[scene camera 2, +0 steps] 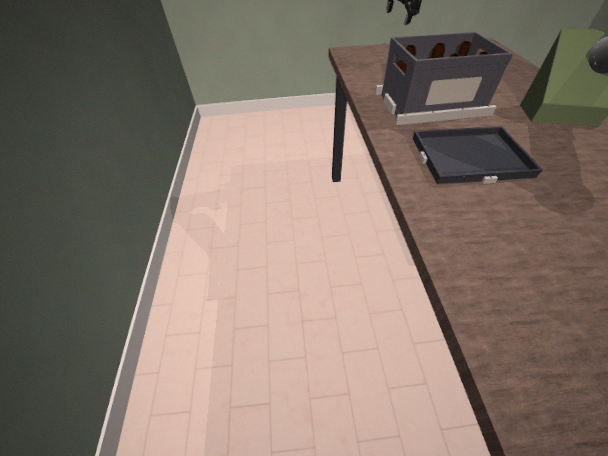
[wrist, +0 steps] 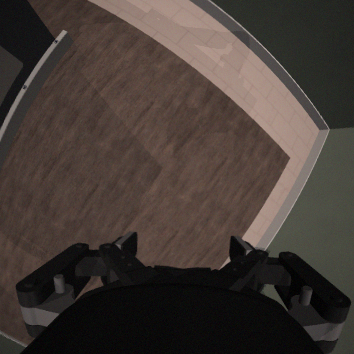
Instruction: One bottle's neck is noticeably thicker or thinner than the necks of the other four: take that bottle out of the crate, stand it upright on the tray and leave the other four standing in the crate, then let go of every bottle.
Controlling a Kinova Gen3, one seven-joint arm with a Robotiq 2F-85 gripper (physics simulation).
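Pixels of known places: gripper, fingertip midpoint: [scene camera 2: 397, 18] [wrist: 182, 244]; arm's base, link origin: [scene camera 2: 606, 55].
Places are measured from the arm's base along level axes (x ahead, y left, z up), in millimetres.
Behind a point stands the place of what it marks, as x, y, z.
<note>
In the scene view a grey crate [scene camera 2: 417, 82] {517, 54, -51} stands on the table. Several brown bottle tops show inside it, among them a left one [scene camera 2: 411, 50] {515, -72, -13}, a middle one [scene camera 2: 438, 50] {431, -85, -19} and one farther right [scene camera 2: 465, 48] {345, -104, -20}. Their lower parts are hidden by the crate walls, and I cannot tell which neck differs. The dark tray [scene camera 2: 475, 152] {371, 214, -165} lies nearer the camera and holds no bottle. My gripper [scene camera 2: 398, 16] {485, -436, -21} [wrist: 182, 244] {485, -436, -21} is open and empty, high above the table by the crate's left back side. No bottle shows in the wrist view.
White strips [scene camera 2: 445, 115] {405, 46, -153} stand along the crate's base, and small white blocks [scene camera 2: 490, 179] {380, 329, -158} touch the tray. A green tapered block [scene camera 2: 565, 85] {90, 33, -69} stands right of the crate, with a rounded dark part [scene camera 2: 600, 55] {49, 34, 11} beside it. The wooden table [scene camera 2: 500, 250] {431, 524, -170} [wrist: 165, 125] {585, -355, -170} has its left edge near the crate.
</note>
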